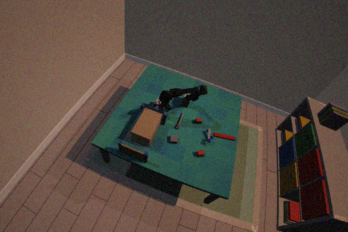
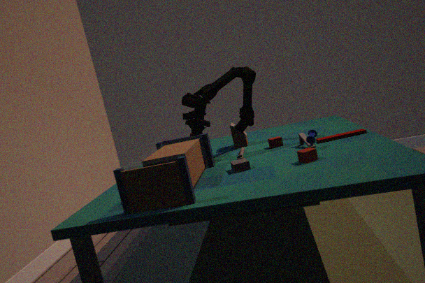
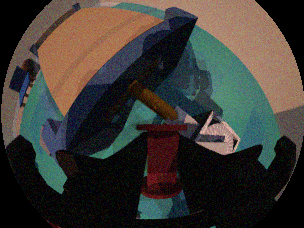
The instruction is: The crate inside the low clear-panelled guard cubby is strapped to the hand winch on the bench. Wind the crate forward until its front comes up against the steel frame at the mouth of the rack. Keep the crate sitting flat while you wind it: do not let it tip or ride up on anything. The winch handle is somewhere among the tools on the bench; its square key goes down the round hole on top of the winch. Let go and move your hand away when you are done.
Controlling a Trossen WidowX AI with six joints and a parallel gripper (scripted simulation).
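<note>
The red-knobbed handle lies 40 mm behind my gripper tip and 30 mm below it. From my gripper tip the other things lie so: red knob (10 mm behind, 10 mm to the left); then winch (110 mm behind, 40 mm to the right, 100 mm below); then steel frame (60 mm ahead, 40 mm to the right, 30 mm below).
</note>
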